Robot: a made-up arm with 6 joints. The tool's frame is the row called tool.
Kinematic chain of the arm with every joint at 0, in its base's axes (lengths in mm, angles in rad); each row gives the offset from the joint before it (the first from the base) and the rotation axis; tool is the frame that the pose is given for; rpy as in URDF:
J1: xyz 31 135 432 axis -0.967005 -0.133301 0.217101
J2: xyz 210 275 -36 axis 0.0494 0.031 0.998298
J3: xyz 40 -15 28 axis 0.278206 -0.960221 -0.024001
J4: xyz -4 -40 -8 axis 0.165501 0.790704 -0.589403
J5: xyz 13 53 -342 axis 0.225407 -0.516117 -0.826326
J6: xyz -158 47 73 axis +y
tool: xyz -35 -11 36 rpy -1.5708 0 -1.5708
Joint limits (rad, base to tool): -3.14..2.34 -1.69..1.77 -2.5..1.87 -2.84..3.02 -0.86..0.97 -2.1..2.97
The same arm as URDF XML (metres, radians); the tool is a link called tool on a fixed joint. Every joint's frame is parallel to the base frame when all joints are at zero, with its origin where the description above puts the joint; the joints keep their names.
<robot name="arm">
<link name="base"/>
<link name="link1"/>
<link name="link2"/>
<link name="link3"/>
<link name="link4"/>
<link name="link5"/>
<link name="link6"/>
<link name="tool"/>
<joint name="J1" type="revolute"><parent link="base"/><child link="link1"/><origin xyz="0.031 0.135 0.432"/><axis xyz="-0.967005 -0.133301 0.217101"/><limit lower="-3.14" upper="2.34"/></joint>
<joint name="J2" type="revolute"><parent link="link1"/><child link="link2"/><origin xyz="0.21 0.275 -0.036"/><axis xyz="0.0494 0.031 0.998298"/><limit lower="-1.69" upper="1.77"/></joint>
<joint name="J3" type="revolute"><parent link="link2"/><child link="link3"/><origin xyz="0.04 -0.015 0.028"/><axis xyz="0.278206 -0.960221 -0.024001"/><limit lower="-2.5" upper="1.87"/></joint>
<joint name="J4" type="revolute"><parent link="link3"/><child link="link4"/><origin xyz="-0.004 -0.04 -0.008"/><axis xyz="0.165501 0.790704 -0.589403"/><limit lower="-2.84" upper="3.02"/></joint>
<joint name="J5" type="revolute"><parent link="link4"/><child link="link5"/><origin xyz="0.013 0.053 -0.342"/><axis xyz="0.225407 -0.516117 -0.826326"/><limit lower="-0.86" upper="0.97"/></joint>
<joint name="J6" type="revolute"><parent link="link5"/><child link="link6"/><origin xyz="-0.158 0.047 0.073"/><axis xyz="0 1 0"/><limit lower="-2.1" upper="2.97"/></joint>
<joint name="tool_joint" type="fixed"><parent link="link6"/><child link="tool"/><origin xyz="-0.035 -0.011 0.036" rpy="-1.5708 0 -1.5708"/></joint>
</robot>

